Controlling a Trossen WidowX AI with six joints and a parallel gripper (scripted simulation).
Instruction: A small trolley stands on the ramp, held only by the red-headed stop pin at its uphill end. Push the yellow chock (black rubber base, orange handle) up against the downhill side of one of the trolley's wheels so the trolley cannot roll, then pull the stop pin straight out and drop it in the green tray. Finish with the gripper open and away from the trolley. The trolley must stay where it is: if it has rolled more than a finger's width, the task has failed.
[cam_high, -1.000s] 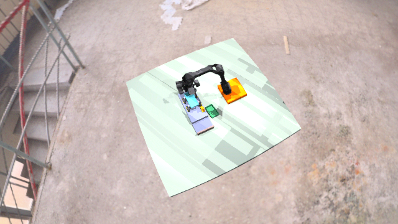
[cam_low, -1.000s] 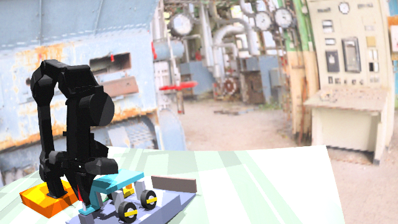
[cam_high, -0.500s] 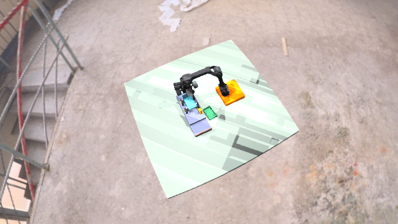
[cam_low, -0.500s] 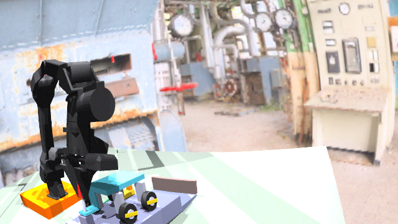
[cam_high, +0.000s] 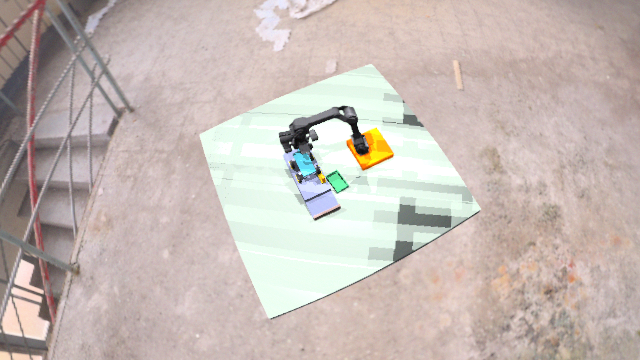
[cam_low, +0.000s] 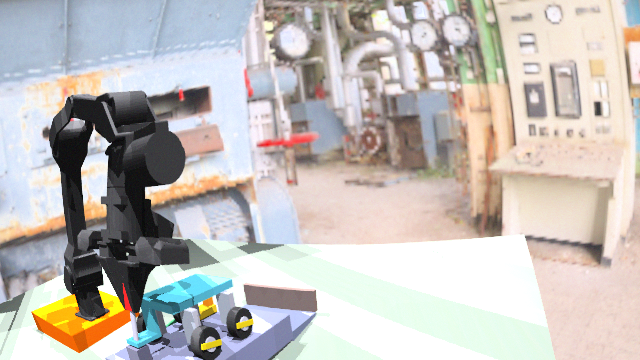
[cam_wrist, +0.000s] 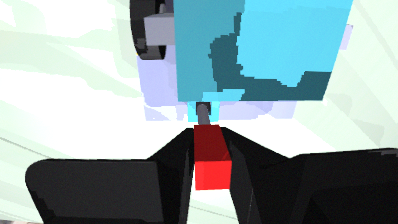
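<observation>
The yellow chock is 18 cm to the left of my gripper tip, 8 cm below it and 2 cm behind it. From my gripper tip the other things lie so: red-headed stop pin (right at my gripper tip); then trolley (9 cm to the left, 5 cm below, 3 cm ahead); then grey-blue ramp (11 cm below, 10 cm to the left, 3 cm ahead).
</observation>
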